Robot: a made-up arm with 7 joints.
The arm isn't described. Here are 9 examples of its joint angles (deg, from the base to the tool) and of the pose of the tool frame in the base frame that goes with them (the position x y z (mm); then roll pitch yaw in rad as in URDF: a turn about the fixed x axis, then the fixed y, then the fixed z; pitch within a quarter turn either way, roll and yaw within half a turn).
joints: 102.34 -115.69 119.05 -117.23 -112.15 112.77 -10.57
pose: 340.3 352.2 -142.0 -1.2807 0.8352 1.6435
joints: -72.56 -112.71 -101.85 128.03 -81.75 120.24 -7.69
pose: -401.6 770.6 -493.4 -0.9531 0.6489 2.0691
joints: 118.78 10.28 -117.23 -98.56 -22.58 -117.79 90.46
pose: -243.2 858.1 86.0 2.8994 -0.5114 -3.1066
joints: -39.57 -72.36 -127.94 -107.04 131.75 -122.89 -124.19
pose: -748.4 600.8 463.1 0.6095 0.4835 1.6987
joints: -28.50 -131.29 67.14 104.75 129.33 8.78 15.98
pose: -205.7 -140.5 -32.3 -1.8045 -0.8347 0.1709
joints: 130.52 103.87 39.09 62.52 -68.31 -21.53 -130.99
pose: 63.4 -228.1 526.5 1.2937 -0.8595 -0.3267
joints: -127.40 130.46 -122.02 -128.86 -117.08 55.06 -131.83
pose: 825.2 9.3 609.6 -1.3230 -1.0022 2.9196
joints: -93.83 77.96 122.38 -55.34 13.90 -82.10 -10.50
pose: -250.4 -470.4 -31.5 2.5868 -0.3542 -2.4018
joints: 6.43 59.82 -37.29 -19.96 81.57 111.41 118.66
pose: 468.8 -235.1 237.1 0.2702 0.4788 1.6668
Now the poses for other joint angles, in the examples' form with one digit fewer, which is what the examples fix.
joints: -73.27 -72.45 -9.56 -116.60 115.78 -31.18 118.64
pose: -530 -24 -725 1.118 -0.258 0.724
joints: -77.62 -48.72 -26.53 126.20 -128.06 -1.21 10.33
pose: -387 -272 -84 -2.665 -0.112 -2.030
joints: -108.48 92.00 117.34 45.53 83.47 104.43 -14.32
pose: 442 -149 -260 -1.578 0.797 -0.783
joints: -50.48 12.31 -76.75 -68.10 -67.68 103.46 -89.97
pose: 667 -1077 266 0.021 0.525 0.531
